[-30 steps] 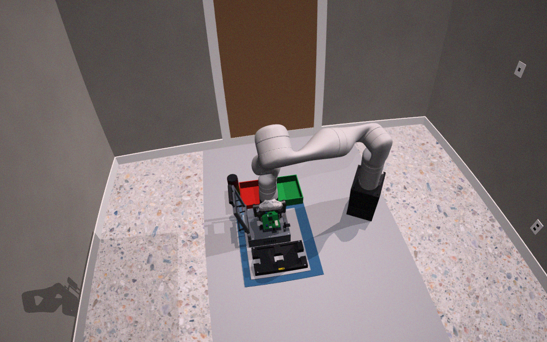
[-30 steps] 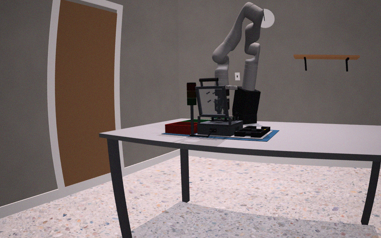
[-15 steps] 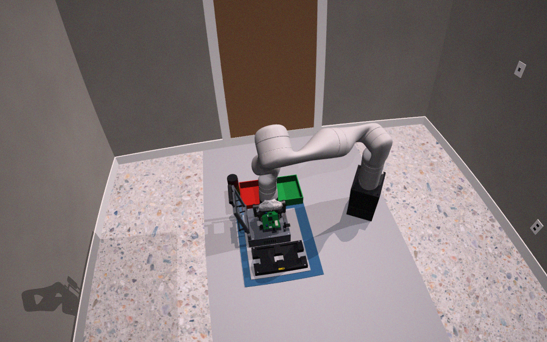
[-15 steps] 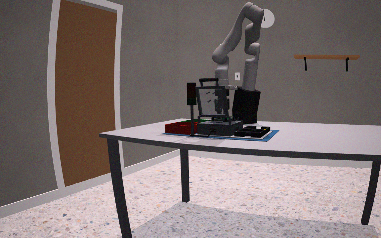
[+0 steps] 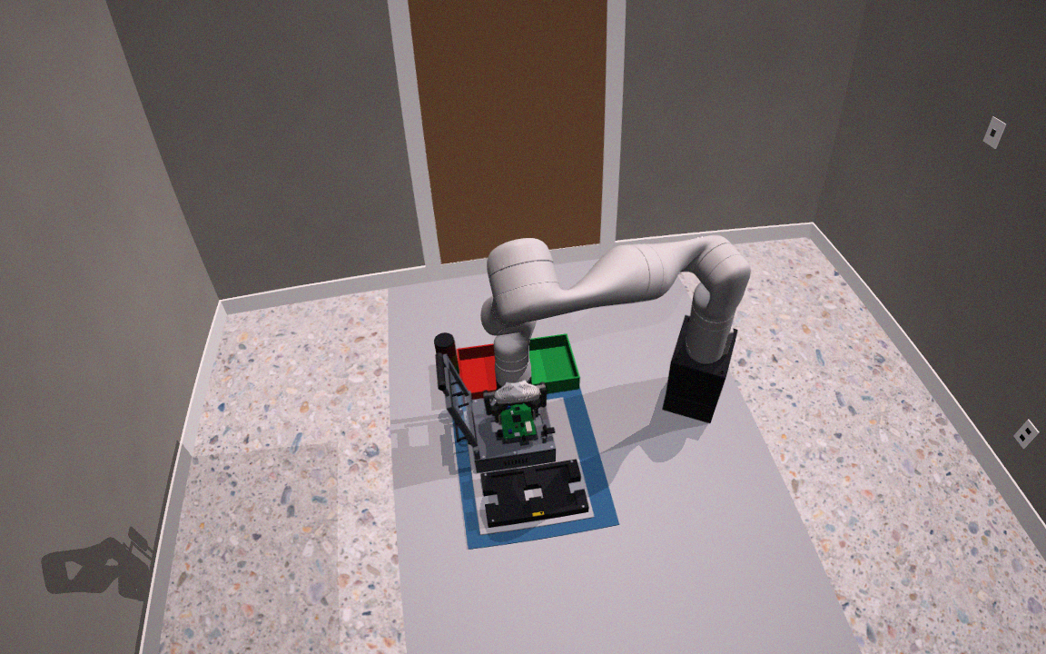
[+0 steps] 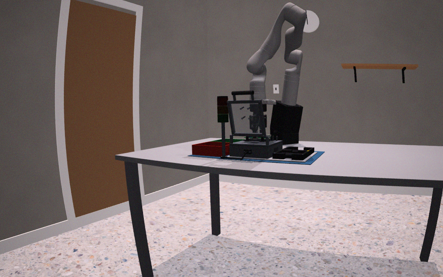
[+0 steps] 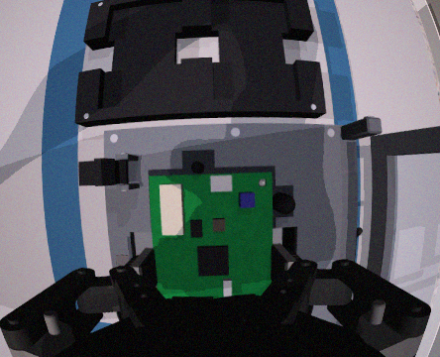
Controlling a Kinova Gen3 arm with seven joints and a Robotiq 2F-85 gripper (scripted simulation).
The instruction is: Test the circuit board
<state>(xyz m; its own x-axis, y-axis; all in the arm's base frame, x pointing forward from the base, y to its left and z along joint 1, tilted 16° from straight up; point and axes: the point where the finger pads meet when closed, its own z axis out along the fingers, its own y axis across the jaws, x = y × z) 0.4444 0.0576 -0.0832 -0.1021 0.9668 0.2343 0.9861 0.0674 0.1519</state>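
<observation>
Right now the green circuit board is right at my hand. Round my hand: red bin (190 mm to the right, 70 mm below, 70 mm ahead); latch hook (70 mm behind, 50 mm to the left, 10 mm above); lid (120 mm ahead, 100 mm above, 10 mm to the left).
</observation>
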